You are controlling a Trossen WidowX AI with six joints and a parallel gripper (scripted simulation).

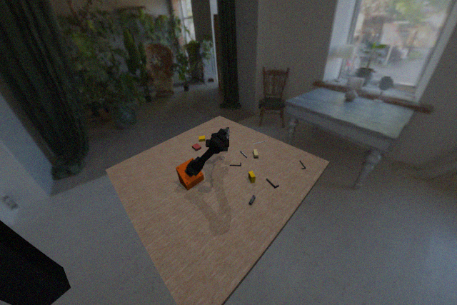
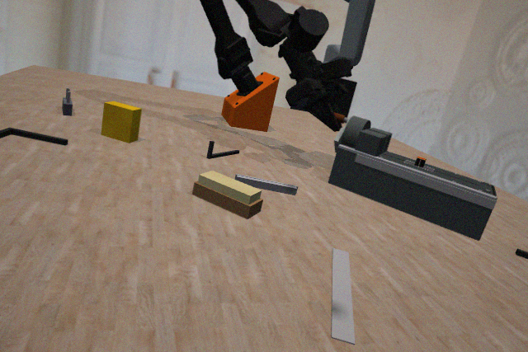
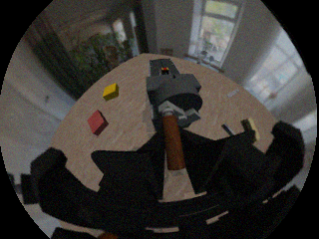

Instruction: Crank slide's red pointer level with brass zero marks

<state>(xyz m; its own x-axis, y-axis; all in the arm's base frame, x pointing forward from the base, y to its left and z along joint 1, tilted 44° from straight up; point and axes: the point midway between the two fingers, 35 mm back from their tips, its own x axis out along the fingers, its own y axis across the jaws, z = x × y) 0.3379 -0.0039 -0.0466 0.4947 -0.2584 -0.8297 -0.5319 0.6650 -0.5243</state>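
My gripper tip is now 20 mm past the brown crank handle, 10 mm to the left of it and 20 mm below it. From my gripper tip the other things lie so: red pointer (150 mm ahead, 70 mm to the left, 10 mm below); red block (60 mm behind, 230 mm to the left, 80 mm below); grey bar (90 mm ahead, 190 mm to the right, 80 mm below).
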